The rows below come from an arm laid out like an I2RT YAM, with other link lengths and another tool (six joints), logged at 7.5 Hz.
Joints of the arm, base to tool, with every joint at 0 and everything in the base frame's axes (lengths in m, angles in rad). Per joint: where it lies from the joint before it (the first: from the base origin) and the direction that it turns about. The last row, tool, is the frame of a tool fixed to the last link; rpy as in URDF.
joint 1: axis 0 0 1 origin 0.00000 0.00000 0.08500
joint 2: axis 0 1 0 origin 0.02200 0.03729 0.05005
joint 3: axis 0 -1 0 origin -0.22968 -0.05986 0.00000
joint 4: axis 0 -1 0 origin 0.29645 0.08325 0.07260
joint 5: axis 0 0 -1 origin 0.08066 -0.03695 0.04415
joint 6: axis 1 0 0 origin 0.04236 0.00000 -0.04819
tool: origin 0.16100 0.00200 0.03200 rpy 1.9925 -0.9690 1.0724
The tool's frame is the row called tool.
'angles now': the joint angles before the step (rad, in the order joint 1, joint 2, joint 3, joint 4, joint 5, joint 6). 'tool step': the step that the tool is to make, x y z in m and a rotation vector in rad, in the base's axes. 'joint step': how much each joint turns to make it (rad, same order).
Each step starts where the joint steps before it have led.
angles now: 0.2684 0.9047 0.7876 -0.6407 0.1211 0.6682
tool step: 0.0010 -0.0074 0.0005 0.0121 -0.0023 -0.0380
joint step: -0.0106 -0.0014 -0.0007 0.0013 0.0123 0.0271
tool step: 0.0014 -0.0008 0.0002 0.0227 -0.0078 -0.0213
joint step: 0.0000 -0.0008 -0.0056 0.0142 0.0020 0.0294
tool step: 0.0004 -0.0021 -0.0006 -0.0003 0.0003 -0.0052
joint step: -0.0053 -0.0001 -0.0018 0.0014 0.0001 -0.0002
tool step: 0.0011 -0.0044 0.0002 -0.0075 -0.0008 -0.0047
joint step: -0.0121 0.0001 0.0001 0.0004 -0.0004 -0.0106
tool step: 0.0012 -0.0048 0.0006 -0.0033 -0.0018 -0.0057
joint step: -0.0150 -0.0013 -0.0002 0.0011 -0.0044 -0.0091
